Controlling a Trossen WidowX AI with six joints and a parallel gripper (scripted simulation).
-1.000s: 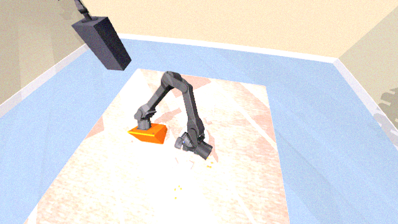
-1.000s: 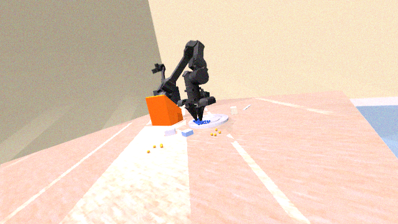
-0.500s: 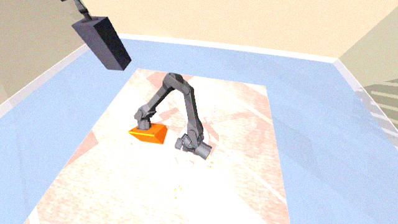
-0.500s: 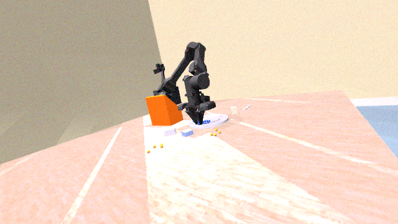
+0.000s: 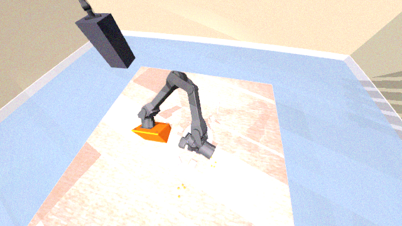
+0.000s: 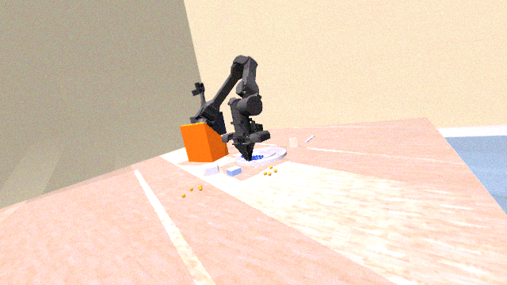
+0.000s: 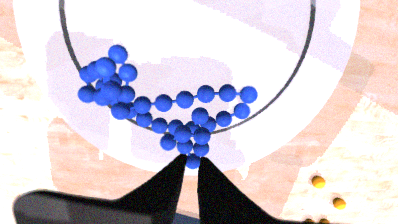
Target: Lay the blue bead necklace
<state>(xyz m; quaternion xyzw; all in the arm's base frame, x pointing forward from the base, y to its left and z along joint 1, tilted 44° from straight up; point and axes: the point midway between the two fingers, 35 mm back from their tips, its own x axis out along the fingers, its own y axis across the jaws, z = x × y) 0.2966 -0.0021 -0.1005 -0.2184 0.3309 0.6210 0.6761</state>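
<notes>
Now: gripper tip 90 mm to the right of the round white bead board and 10 mm above it. Round my gripper tip: white block 100 mm behind, 80 mm to the right; then light blue cube 80 mm to the right, 10 mm below, 10 mm behind; then beige cube 220 mm to the left, 80 mm ahead.
</notes>
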